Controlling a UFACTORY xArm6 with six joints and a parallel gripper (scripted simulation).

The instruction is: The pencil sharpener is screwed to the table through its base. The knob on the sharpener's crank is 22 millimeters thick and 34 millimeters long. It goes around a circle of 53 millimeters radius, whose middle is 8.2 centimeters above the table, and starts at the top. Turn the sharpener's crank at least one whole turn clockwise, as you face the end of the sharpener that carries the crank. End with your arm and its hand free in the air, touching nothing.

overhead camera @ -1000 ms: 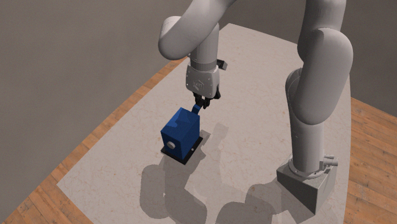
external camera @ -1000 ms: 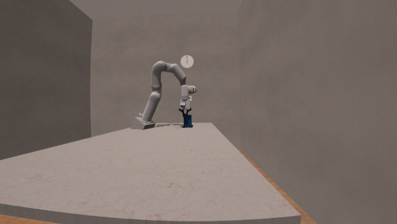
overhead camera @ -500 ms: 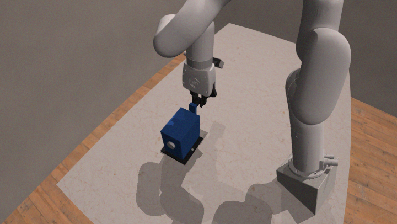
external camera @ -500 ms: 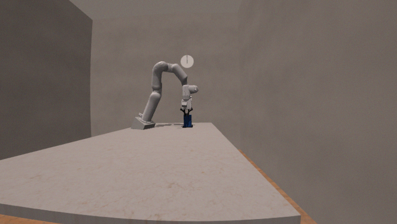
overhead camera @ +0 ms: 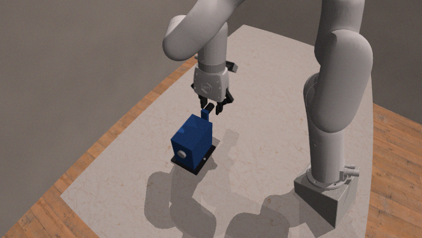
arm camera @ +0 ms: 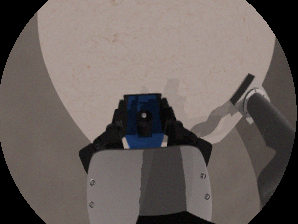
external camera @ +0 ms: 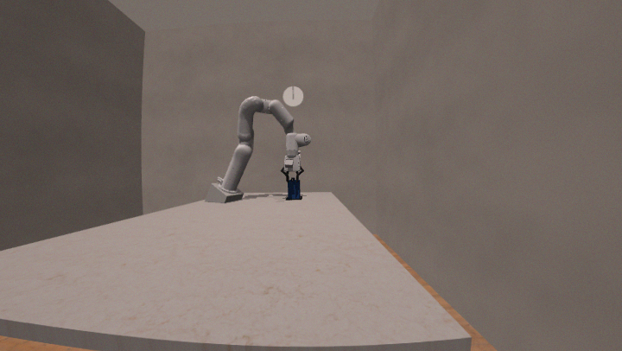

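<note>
Right now the black knob is 20 mm to the left of my hand.
</note>
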